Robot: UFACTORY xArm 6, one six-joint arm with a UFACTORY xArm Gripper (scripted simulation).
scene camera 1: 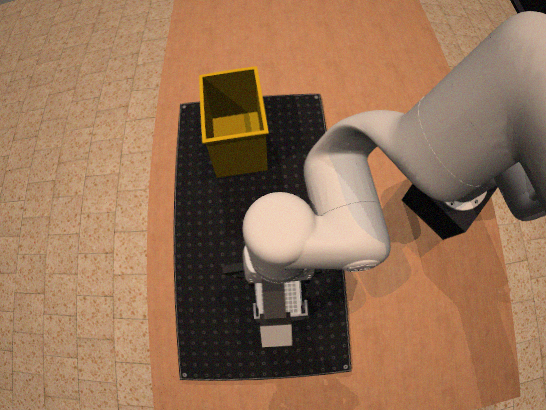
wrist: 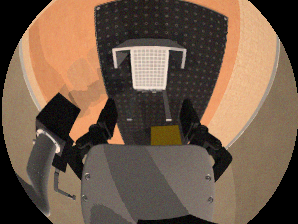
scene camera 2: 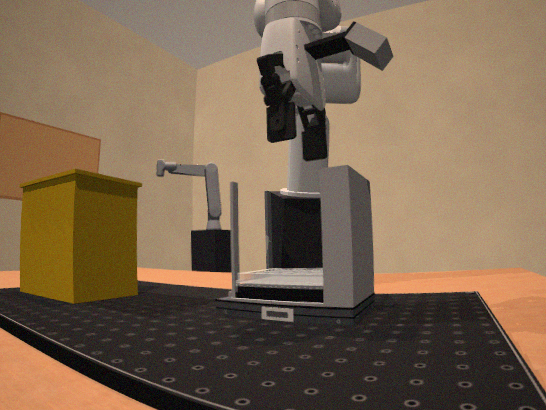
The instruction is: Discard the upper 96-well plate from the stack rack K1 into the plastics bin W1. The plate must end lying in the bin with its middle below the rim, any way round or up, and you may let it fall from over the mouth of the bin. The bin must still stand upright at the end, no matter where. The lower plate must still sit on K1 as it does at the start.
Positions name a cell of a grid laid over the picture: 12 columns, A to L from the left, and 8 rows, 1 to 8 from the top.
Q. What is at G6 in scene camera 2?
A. A white 96-well plate.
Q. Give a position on a yellow bin W1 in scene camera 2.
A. B5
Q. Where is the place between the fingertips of the gripper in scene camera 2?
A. G3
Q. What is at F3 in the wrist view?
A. A white 96-well plate.
